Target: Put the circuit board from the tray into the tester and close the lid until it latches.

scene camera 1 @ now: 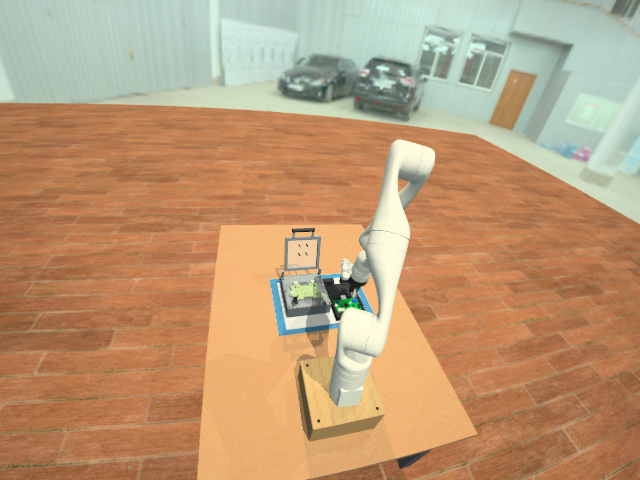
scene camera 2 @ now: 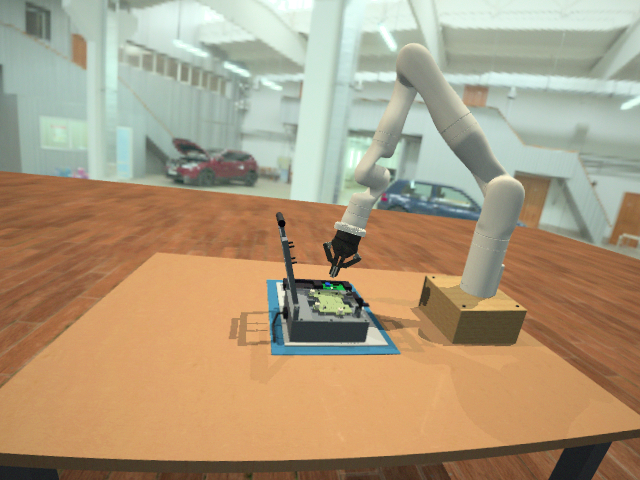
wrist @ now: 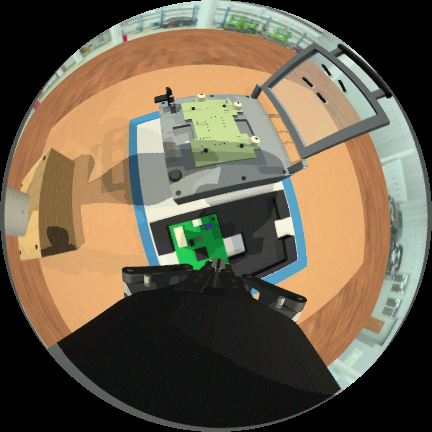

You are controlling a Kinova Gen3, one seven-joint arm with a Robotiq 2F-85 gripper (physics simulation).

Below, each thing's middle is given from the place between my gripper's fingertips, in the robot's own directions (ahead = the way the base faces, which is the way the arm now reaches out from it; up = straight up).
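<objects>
The pale green bed (scene camera 2: 330,301) is 30 mm ahead of my hand and 190 mm to the left of it. As for the green circuit board (wrist: 195,241), it is 10 mm behind my hand and 40 mm below it. The tester lid (scene camera 1: 301,253) is 150 mm ahead of my hand, 200 mm to the left of it and 120 mm above it.
</objects>
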